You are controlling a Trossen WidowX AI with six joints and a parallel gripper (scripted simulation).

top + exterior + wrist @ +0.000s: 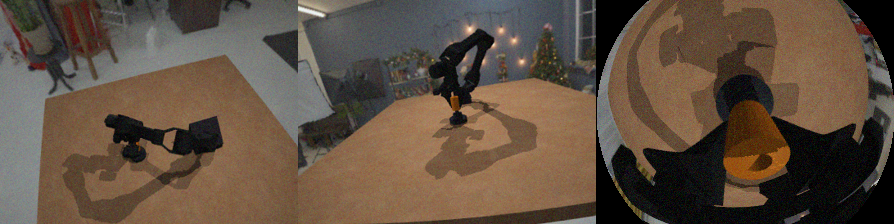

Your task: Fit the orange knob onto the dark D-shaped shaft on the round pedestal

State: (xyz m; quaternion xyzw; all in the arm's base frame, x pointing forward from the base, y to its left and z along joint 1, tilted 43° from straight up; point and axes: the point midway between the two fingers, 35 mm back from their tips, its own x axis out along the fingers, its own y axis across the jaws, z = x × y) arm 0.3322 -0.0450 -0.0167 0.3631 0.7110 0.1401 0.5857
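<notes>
Right now my gripper tip is 2 cm below the orange knob. The rest, counted from my gripper tip: round pedestal 4 cm below.
</notes>
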